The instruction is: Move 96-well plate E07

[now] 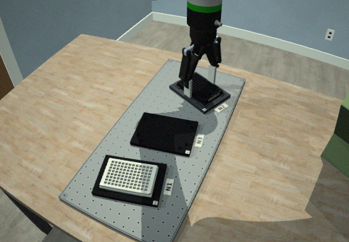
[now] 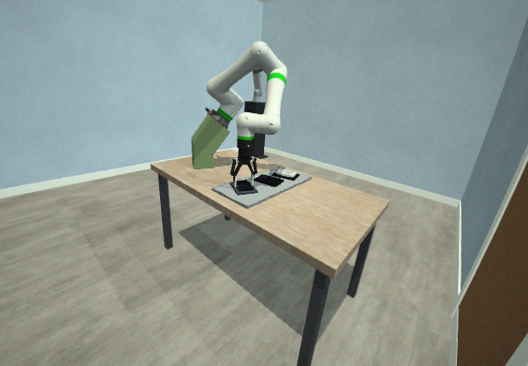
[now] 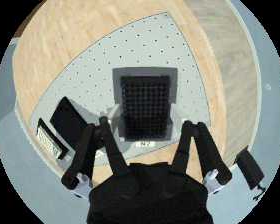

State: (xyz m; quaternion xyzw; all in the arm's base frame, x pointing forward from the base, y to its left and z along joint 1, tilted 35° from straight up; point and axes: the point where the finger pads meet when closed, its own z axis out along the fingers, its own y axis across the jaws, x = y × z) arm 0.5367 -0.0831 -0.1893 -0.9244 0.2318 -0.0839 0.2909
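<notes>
Right now my hand is 20 mm above the black 96-well plate E07. Round my hand: label N3: 80 mm behind, 190 mm to the left, 40 mm below; then plate nest N2: 30 mm below; then label N2: 90 mm behind, 40 mm to the left, 40 mm below.
</notes>
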